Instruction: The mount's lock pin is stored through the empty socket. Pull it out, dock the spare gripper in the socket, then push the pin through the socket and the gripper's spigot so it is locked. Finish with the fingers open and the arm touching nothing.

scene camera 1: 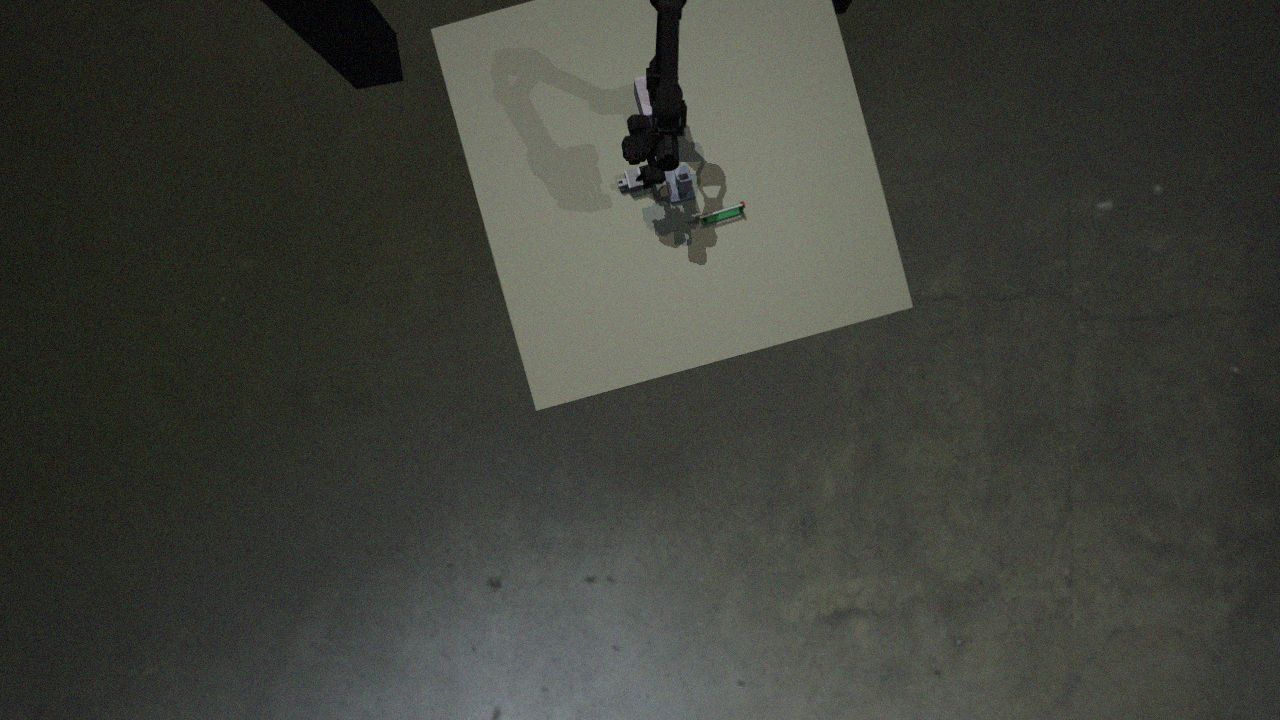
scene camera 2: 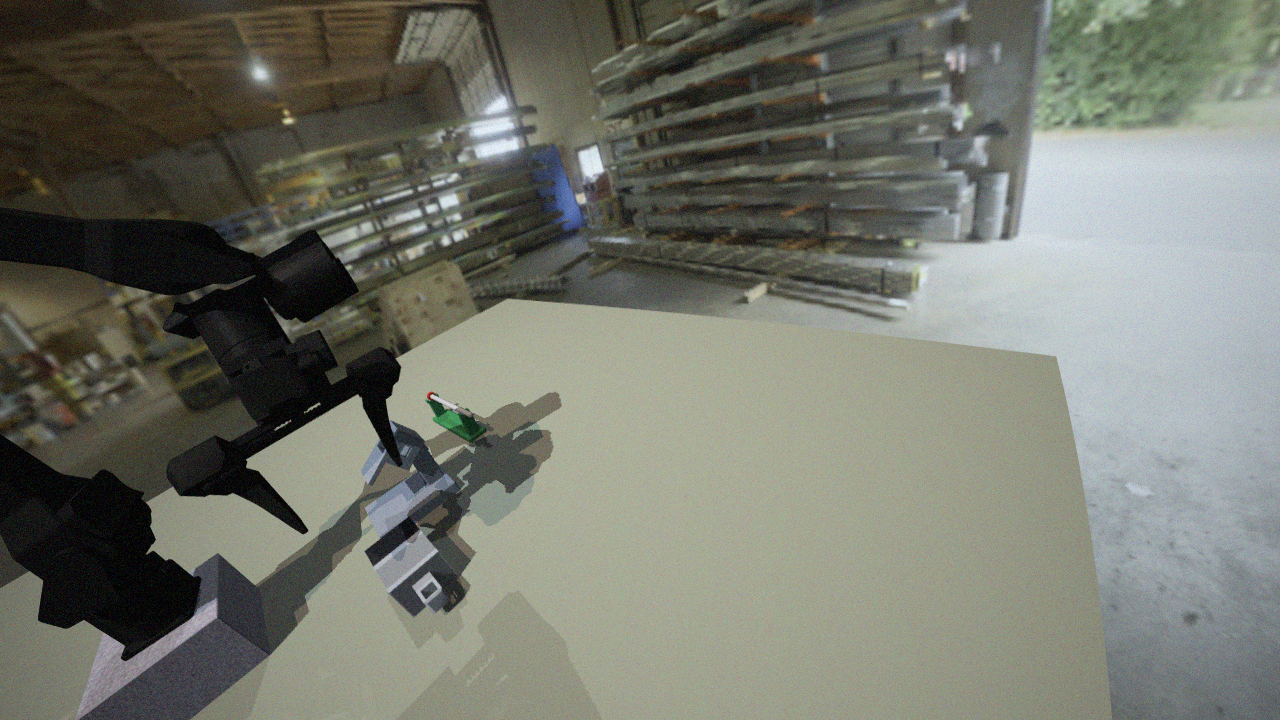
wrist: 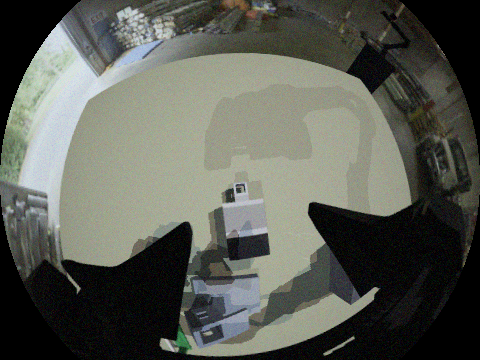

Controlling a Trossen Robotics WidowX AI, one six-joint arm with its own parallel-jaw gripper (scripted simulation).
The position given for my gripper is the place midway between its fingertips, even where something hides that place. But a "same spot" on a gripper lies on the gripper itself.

Scene:
my gripper: scene camera 1 632,165; scene camera 2; wrist
same spot on my gripper: [wrist: 140,299] = [scene camera 2: 365,405]

